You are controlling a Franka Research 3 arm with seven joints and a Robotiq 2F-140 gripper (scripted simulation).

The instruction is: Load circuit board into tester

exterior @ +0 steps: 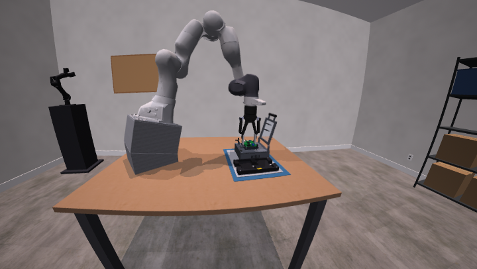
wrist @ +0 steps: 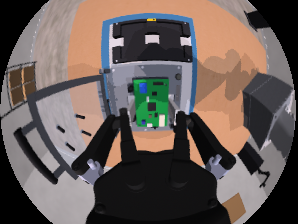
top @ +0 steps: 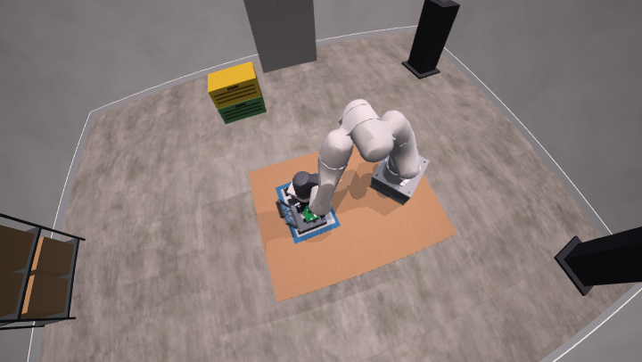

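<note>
Now: hand 20 mm above the green circuit board. The rest, counted from my hand: tester lid 120 mm ahead, 80 mm above, 10 mm to the right.
</note>
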